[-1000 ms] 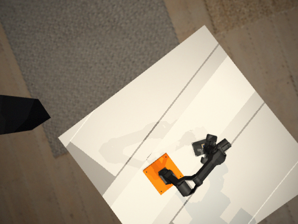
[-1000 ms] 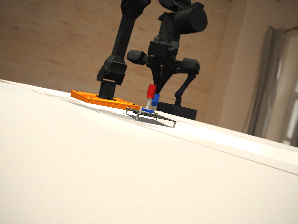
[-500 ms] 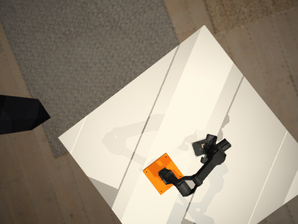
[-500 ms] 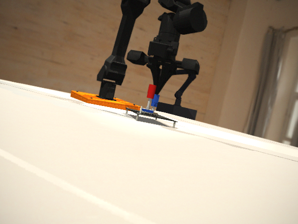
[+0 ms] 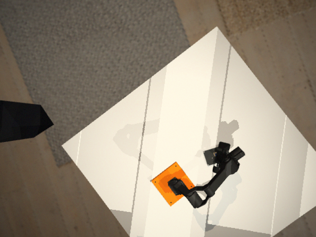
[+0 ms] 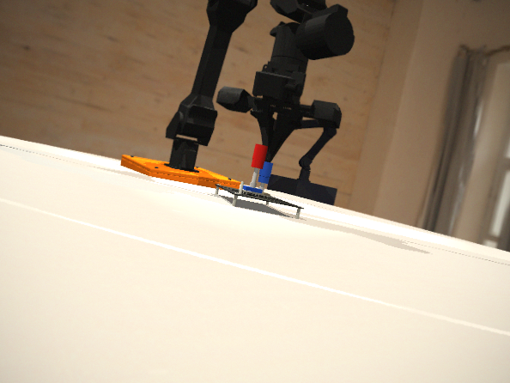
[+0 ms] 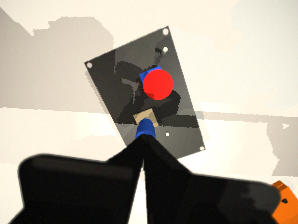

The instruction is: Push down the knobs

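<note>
My gripper tip is 20 mm above the blue knob. The rest, counted from my gripper tip: red knob: 30 mm ahead, 40 mm to the right.
</note>
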